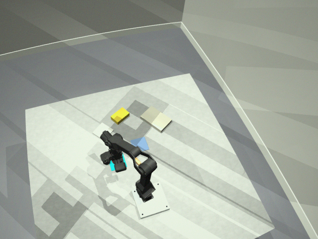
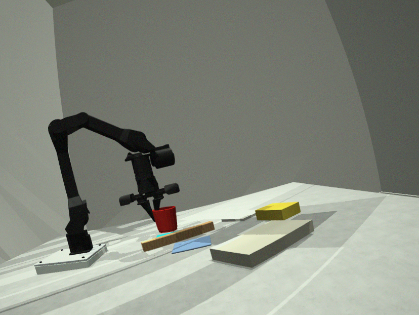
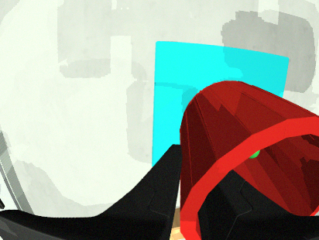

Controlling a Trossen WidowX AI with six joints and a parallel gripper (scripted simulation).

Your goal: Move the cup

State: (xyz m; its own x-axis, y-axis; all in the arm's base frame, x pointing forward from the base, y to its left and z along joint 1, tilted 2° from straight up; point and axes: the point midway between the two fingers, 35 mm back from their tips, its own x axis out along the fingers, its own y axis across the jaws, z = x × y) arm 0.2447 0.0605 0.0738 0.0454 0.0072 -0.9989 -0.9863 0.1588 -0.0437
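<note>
Right now the wooden bar is 5 cm ahead of my gripper tip, 9 cm to the right of it and 5 cm below it. Also, from my gripper tip: thin white plate (27 cm ahead, 1 cm to the right, 5 cm below); cup (3 cm ahead, 1 cm to the right); light blue pad (7 cm ahead, 18 cm to the right, 6 cm below).
</note>
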